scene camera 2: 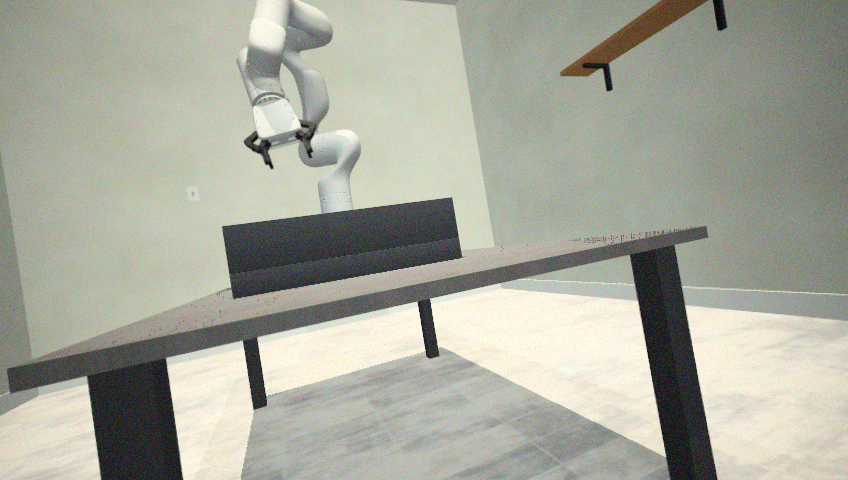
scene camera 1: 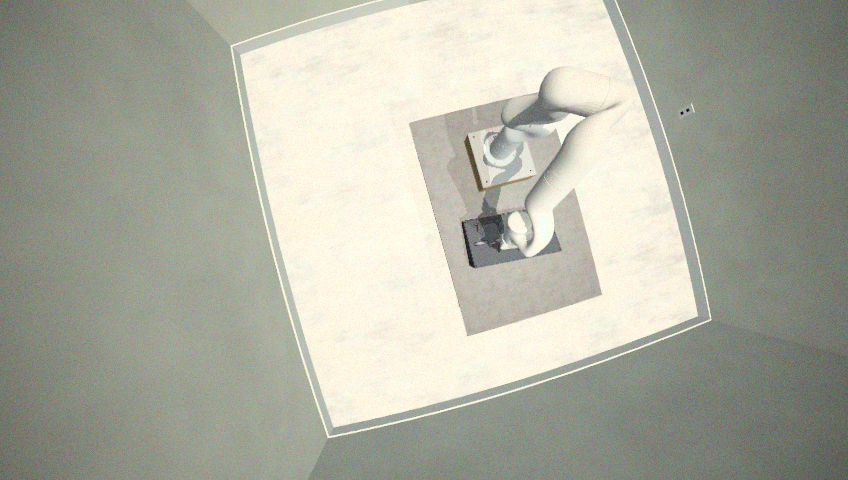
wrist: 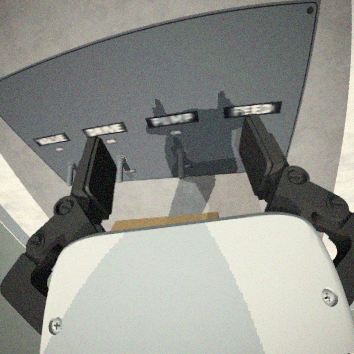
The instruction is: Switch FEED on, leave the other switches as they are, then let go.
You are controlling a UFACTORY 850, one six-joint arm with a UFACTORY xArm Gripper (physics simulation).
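Note:
The dark grey switch panel stands on the table; scene camera 2 sees its back. In the wrist view its labels run VALVE, DRIVE, PUMP and FEED, left to right. Levers show below VALVE, DRIVE and PUMP; the FEED lever is hidden behind the right finger. I cannot tell the switch positions. My gripper is open and empty above the panel, its right finger below the FEED label in the wrist view.
The table carries the panel and the arm's base plate, with its wooden edge showing in the wrist view. The arm covers part of the panel in scene camera 1. A wooden shelf is on the wall.

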